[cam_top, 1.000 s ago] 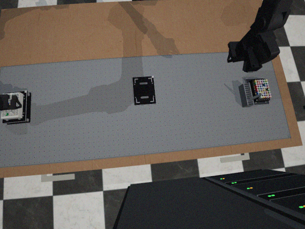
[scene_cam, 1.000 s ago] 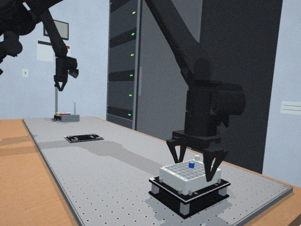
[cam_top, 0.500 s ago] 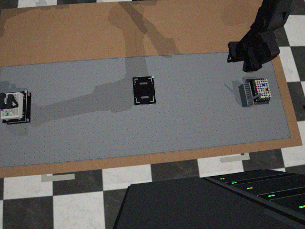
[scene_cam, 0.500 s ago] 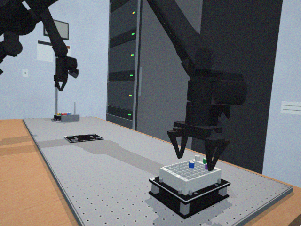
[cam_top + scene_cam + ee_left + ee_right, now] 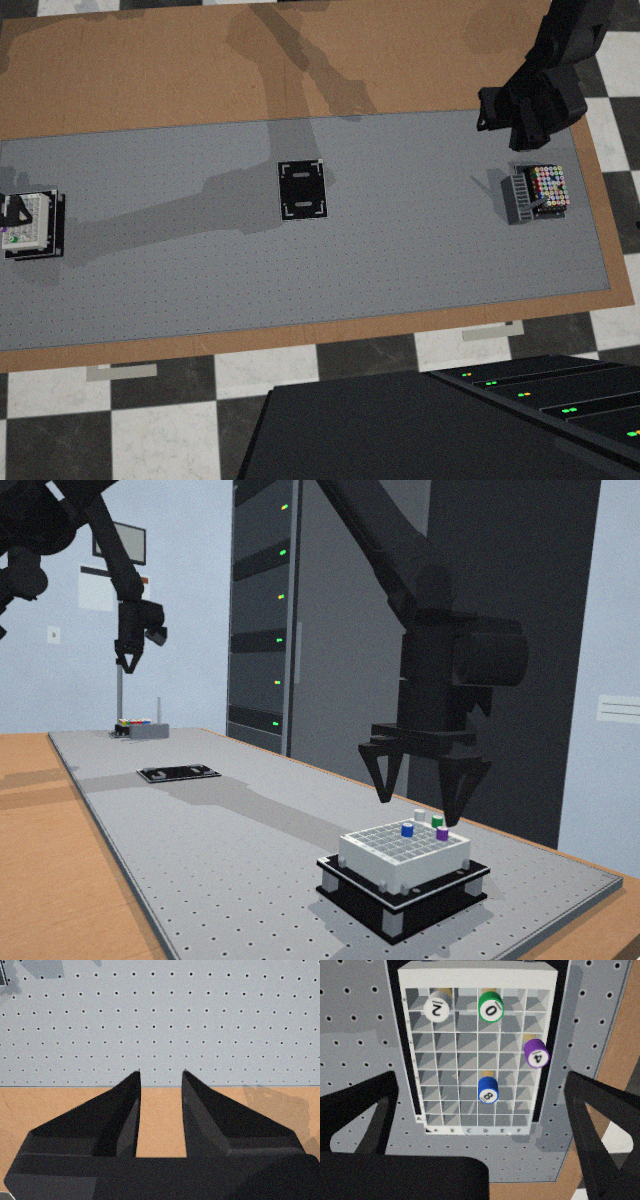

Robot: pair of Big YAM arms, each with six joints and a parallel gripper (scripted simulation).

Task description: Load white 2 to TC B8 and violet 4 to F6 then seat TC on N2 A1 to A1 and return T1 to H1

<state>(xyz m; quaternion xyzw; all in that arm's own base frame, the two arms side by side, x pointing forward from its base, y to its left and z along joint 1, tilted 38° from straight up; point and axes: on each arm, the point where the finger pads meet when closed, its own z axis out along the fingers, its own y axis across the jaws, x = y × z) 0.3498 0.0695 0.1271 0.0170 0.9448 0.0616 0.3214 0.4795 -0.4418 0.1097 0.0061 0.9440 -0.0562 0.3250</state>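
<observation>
Right now my right hand is 5 cm above the tube carrier TC and 1 cm past it. Round my right hand: raised nest N2: 7 cm below, 1 cm behind; grey holder H1: 124 cm to the left, 9 cm below.
</observation>
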